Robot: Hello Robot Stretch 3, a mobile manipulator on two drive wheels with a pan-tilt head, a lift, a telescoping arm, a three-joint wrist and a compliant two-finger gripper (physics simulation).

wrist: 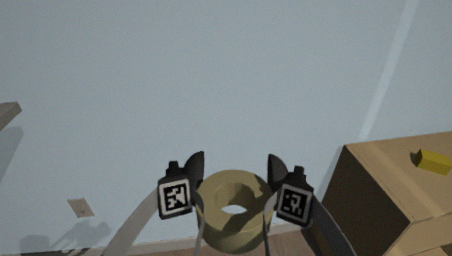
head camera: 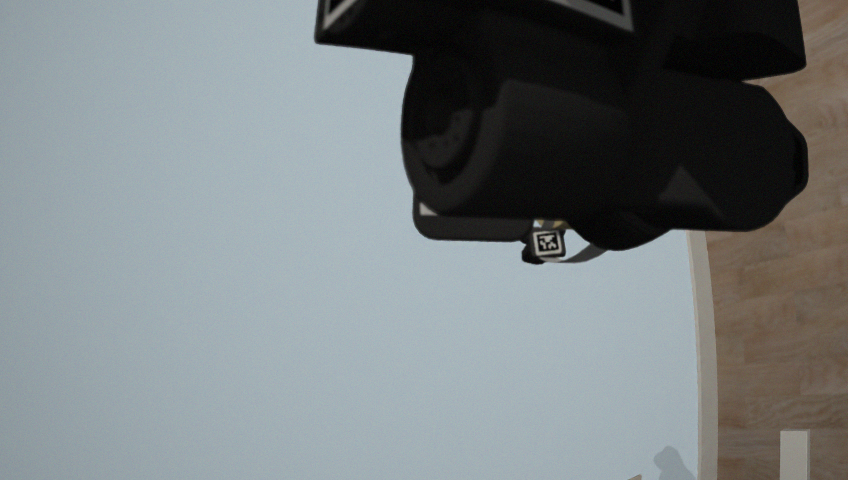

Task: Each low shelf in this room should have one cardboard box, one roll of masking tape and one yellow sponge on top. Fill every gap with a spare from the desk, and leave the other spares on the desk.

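Places are measured from the robot's base along level axes (x ahead, y left, z up), in centimetres.
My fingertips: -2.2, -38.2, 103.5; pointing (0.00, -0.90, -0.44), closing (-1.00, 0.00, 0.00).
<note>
Behind a point stands the place of what it marks, as x, y, z.
My gripper [wrist: 235,171] {-2.2, -38.2, 103.5} is shut on a roll of masking tape [wrist: 234,236], an olive-tan ring held between the two fingertips in the wrist view, with its hole showing. In the head view one finger shows below the dark wrist, with a small tan sliver of the tape [head camera: 558,224] {0.0, -33.4, 105.0} beside it; the other finger is hidden. A low wooden shelf [wrist: 387,167] stands at the right of the wrist view, to the right of the gripper. A yellow sponge [wrist: 434,162] lies on its top. No cardboard box shows in either view. The shelf's top is cut off by the frame edge.
A pale blue wall [head camera: 208,267] {7.1, -87.7, 122.8} [wrist: 225,75] fills much of both views. A grey board end [wrist: 9,114] juts in at the left of the wrist view. A wall socket [wrist: 81,208] is low on the wall. A pale post [head camera: 794,455] {54.1, -48.6, 2.5} stands over the wooden floor [head camera: 773,333] {24.8, -62.0, 0.0}.
</note>
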